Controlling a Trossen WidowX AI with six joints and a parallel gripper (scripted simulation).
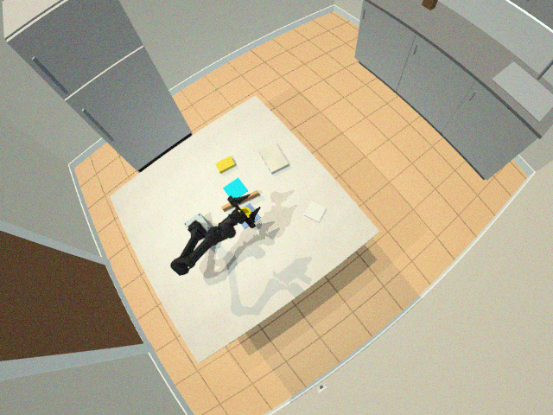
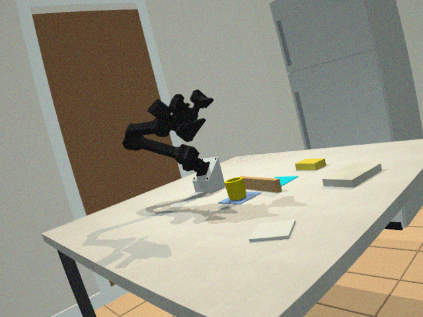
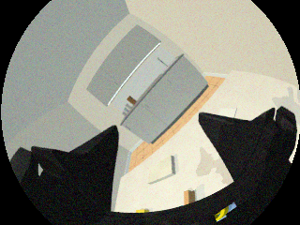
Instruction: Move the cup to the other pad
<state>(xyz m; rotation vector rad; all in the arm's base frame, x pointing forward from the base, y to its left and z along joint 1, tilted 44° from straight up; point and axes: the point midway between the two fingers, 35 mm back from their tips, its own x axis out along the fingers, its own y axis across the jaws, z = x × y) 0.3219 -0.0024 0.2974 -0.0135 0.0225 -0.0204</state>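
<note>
My gripper tip is 6 cm past the yellow cup, 9 cm to the right of it and 30 cm above it. Also, from my gripper tip: cyan pad (28 cm to the left, 35 cm below); wooden bar (3 cm behind, 19 cm to the left, 33 cm below); blue pad (5 cm behind, 9 cm to the left, 35 cm below).
</note>
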